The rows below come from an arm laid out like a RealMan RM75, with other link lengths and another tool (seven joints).
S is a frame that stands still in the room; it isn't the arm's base.
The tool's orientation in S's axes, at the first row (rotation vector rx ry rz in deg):
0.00, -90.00, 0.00
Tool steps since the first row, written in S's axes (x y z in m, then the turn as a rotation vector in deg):
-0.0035, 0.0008, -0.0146, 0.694, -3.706, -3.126
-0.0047, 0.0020, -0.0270, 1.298, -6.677, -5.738
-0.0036, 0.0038, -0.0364, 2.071, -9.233, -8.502
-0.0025, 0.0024, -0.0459, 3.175, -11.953, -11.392
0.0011, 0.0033, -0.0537, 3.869, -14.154, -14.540
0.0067, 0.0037, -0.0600, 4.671, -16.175, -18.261
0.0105, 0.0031, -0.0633, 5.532, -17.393, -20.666
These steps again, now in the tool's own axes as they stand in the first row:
-0.0146, 0.0008, 0.0035, -3.126, -3.706, -0.694
-0.0270, 0.0020, 0.0047, -5.738, -6.677, -1.298
-0.0364, 0.0038, 0.0036, -8.502, -9.233, -2.071
-0.0459, 0.0024, 0.0025, -11.392, -11.953, -3.175
-0.0537, 0.0033, -0.0011, -14.540, -14.154, -3.869
-0.0600, 0.0037, -0.0067, -18.261, -16.175, -4.671
-0.0633, 0.0031, -0.0105, -20.666, -17.393, -5.532

